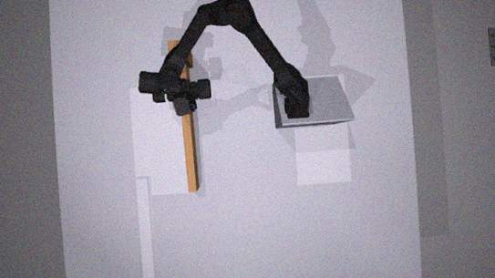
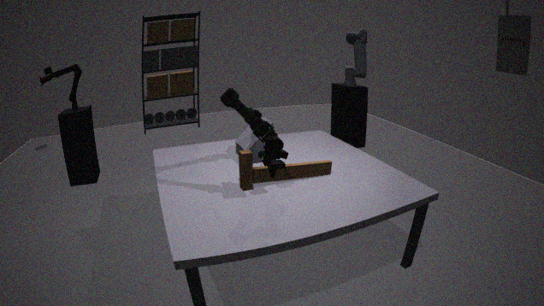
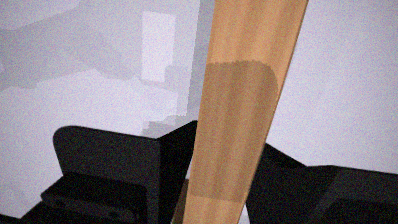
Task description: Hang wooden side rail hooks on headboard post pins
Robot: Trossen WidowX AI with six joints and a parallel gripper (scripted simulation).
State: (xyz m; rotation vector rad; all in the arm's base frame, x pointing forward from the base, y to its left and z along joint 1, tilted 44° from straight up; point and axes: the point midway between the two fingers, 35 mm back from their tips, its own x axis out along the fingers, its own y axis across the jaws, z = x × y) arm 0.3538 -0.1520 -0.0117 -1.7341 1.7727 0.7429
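My gripper tip is 120 mm to the left of the wooden headboard post and 40 mm below it.
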